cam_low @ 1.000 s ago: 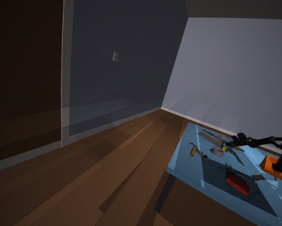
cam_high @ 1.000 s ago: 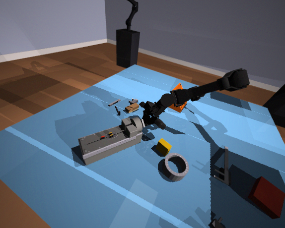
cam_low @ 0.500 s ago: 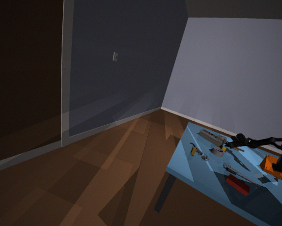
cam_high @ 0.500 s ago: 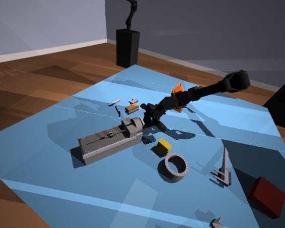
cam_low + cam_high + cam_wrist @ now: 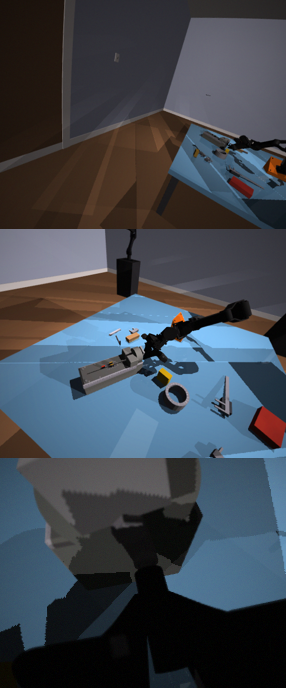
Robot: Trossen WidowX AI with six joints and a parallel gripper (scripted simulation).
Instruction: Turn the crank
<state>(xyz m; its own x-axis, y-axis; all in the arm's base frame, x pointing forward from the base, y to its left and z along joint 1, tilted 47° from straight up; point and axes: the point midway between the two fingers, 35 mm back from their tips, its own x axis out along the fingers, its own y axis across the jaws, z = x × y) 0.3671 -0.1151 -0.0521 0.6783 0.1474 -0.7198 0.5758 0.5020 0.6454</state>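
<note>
Right now the yellow block is 50 mm ahead of my gripper tip, 140 mm to the left of it and 10 mm below it. From my gripper tip the other things lie so: dark crank handle 10 mm behind, 10 mm to the left, 30 mm above; red pointer 170 mm ahead, 110 mm to the right, 50 mm above; brown block 150 mm behind, 130 mm to the right, 20 mm below.
</note>
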